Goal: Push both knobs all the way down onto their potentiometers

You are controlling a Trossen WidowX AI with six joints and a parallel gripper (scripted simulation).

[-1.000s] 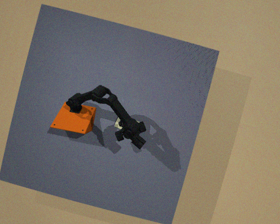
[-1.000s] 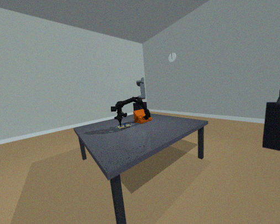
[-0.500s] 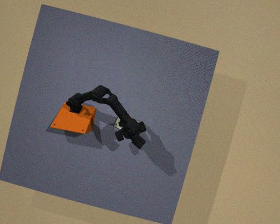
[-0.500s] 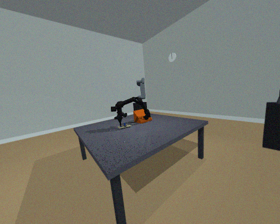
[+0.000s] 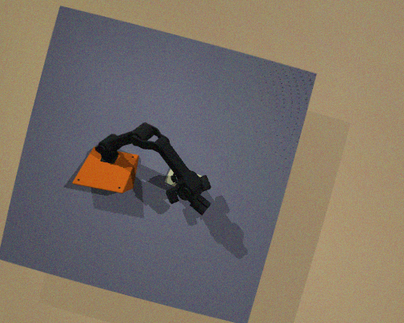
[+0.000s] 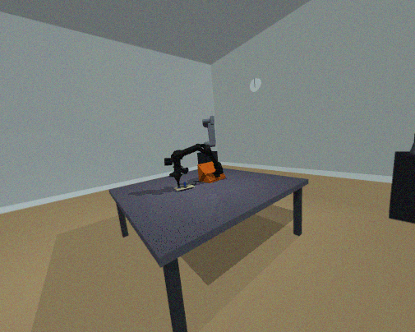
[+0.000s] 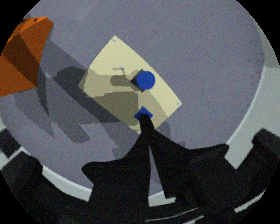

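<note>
My gripper tip is now 10 mm above the black knob. Also, from my gripper tip: blue knob: 30 mm behind, 50 mm to the left, 10 mm below.
</note>
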